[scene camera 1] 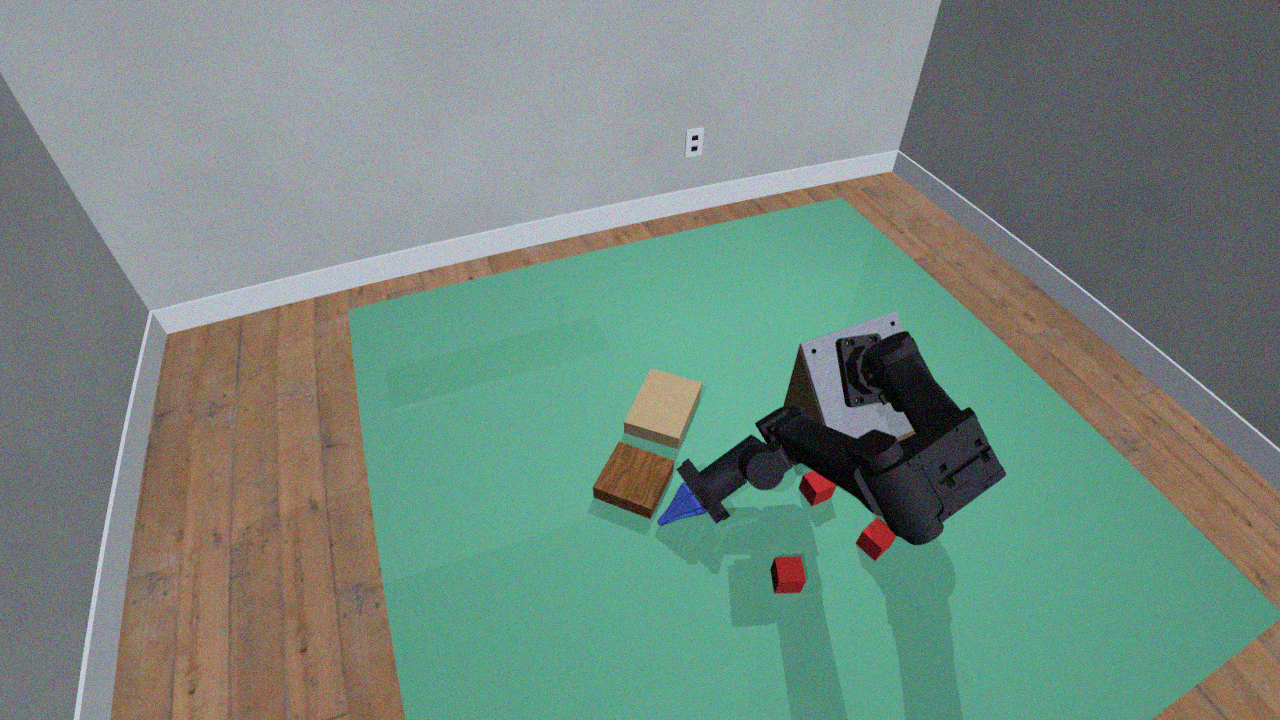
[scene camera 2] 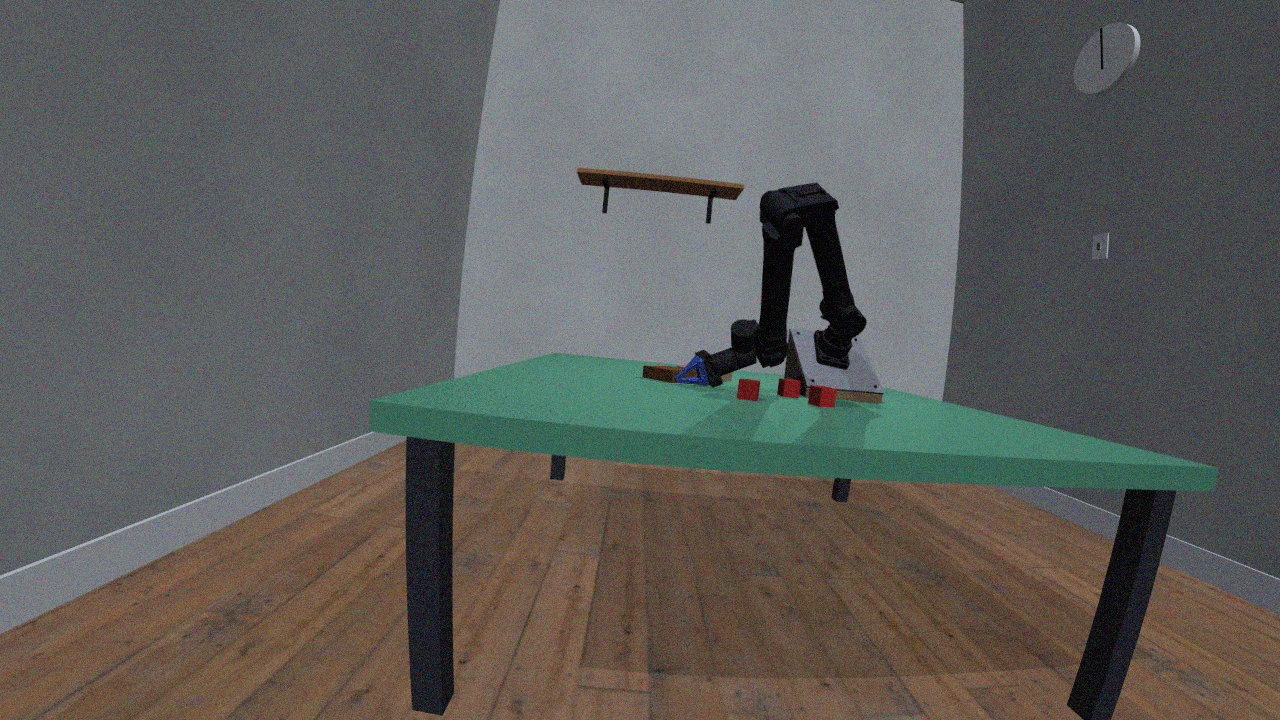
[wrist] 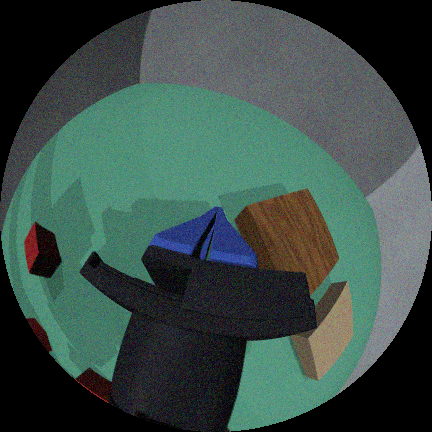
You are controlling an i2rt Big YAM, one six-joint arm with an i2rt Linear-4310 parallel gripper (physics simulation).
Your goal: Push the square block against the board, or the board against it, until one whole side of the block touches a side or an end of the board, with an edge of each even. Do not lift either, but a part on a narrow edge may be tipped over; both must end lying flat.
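Places are measured from the arm's base along level axes (x ahead, y left, z up), in millimetres.
Pixels of known places: gripper, fingertip midpoint: [scene camera 1: 658,524] [scene camera 2: 675,379] [wrist: 217,212]; arm's base, link origin: [scene camera 1: 860,370] [scene camera 2: 830,351].
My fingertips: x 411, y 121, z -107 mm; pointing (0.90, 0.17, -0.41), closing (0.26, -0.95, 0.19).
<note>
Ahead of a thing's pixels: the offset from my fingertips to its top centre.
The dark brown square block @(13 mm ahead, 90 mm right, 21 mm up) [scene camera 1: 634,479] [scene camera 2: 660,371] [wrist: 292,235] lies flat on the green table. The pale wooden board @(85 mm back, 224 mm right, 21 mm up) [scene camera 1: 664,404] [wrist: 332,332] lies flat behind it in scene camera 1, with a narrow green gap between their facing sides, which look nearly parallel. My gripper [scene camera 1: 660,522] [scene camera 2: 678,381] [wrist: 217,212] is shut and empty, its blue fingertips low over the table beside the block's near right corner. Whether the fingertips touch the block is hard to tell. In the wrist view the gripper body hides part of the block and of the board.
Three red cubes lie to the right of the gripper in scene camera 1: one @(273 mm back, 19 mm left, 30 mm up) [scene camera 1: 817,488] near the arm's base, one @(317 mm back, 137 mm left, 30 mm up) [scene camera 1: 875,540] under the arm, and one @(155 mm back, 147 mm left, 30 mm up) [scene camera 1: 788,574] nearer the front. The grey sloped base plate [scene camera 1: 836,420] stands to the right of the board.
</note>
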